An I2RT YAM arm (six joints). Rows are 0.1 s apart.
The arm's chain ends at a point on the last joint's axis. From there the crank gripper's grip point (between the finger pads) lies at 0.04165 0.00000 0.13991 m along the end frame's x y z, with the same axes.
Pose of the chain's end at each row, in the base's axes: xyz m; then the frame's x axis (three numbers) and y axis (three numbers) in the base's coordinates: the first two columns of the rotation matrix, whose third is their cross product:
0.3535, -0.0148, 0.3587, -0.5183, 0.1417, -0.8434, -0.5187, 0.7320, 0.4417
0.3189, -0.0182, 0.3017, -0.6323, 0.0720, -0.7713, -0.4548, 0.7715, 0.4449
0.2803, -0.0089, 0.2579, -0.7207, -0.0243, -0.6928, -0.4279, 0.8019, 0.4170
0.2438, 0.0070, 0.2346, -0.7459, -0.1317, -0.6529, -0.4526, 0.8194, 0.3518
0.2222, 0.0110, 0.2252, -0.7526, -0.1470, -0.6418, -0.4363, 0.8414, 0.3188
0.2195, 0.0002, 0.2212, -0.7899, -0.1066, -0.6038, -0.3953, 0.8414, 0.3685
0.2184, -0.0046, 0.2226, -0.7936, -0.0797, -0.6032, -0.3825, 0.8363, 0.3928
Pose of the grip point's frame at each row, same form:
0.4270, 0.0843, 0.2808, -0.5183, 0.1417, -0.8434, -0.5187, 0.7320, 0.4417
0.3803, 0.0732, 0.2059, -0.6323, 0.0720, -0.7713, -0.4548, 0.7715, 0.4449
0.3266, 0.0736, 0.1467, -0.7207, -0.0243, -0.6928, -0.4279, 0.8019, 0.4170
0.2811, 0.0796, 0.1136, -0.7459, -0.1317, -0.6529, -0.4526, 0.8194, 0.3518
0.2599, 0.0776, 0.1009, -0.7526, -0.1470, -0.6418, -0.4363, 0.8414, 0.3188
0.2522, 0.0699, 0.0972, -0.7899, -0.1066, -0.6038, -0.3953, 0.8414, 0.3685
0.2515, 0.0680, 0.1004, -0.7936, -0.0797, -0.6032, -0.3825, 0.8363, 0.3928

